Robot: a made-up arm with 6 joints. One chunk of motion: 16 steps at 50 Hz.
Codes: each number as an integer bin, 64 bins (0 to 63) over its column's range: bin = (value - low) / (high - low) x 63, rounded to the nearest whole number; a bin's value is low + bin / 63 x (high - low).
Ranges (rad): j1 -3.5..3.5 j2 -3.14..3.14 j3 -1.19..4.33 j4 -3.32..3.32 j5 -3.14..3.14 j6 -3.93..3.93
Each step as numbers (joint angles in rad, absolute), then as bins.
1 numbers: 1.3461 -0.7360 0.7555 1.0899 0.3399 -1.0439
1 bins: 44 24 22 42 35 23
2 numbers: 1.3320 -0.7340 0.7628 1.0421 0.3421 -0.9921
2 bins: 43 24 22 41 35 24
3 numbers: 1.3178 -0.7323 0.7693 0.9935 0.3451 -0.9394
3 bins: 43 24 22 41 35 24
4 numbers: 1.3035 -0.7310 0.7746 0.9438 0.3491 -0.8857
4 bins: 43 24 22 40 35 24
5 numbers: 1.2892 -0.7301 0.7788 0.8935 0.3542 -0.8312
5 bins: 43 24 22 40 35 25
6 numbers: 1.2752 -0.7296 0.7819 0.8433 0.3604 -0.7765
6 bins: 43 24 23 40 35 25
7 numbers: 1.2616 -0.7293 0.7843 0.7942 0.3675 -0.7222
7 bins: 43 24 23 39 35 26
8 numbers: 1.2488 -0.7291 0.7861 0.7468 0.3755 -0.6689
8 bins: 43 24 23 39 35 26
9 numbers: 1.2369 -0.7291 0.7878 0.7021 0.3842 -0.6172
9 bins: 43 24 23 38 35 27
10 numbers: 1.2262 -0.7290 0.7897 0.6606 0.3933 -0.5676
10 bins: 43 24 23 38 35 27
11 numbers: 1.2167 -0.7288 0.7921 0.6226 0.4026 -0.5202
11 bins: 42 24 23 37 36 27
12 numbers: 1.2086 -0.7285 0.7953 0.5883 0.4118 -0.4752
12 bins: 42 24 23 37 36 28
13 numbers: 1.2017 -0.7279 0.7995 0.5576 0.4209 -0.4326
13 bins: 42 24 23 37 36 28
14 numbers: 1.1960 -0.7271 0.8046 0.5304 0.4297 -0.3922
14 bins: 42 24 23 37 36 28
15 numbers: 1.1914 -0.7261 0.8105 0.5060 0.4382 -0.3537
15 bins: 42 24 23 36 36 29
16 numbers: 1.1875 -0.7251 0.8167 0.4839 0.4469 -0.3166
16 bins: 42 24 23 36 36 29
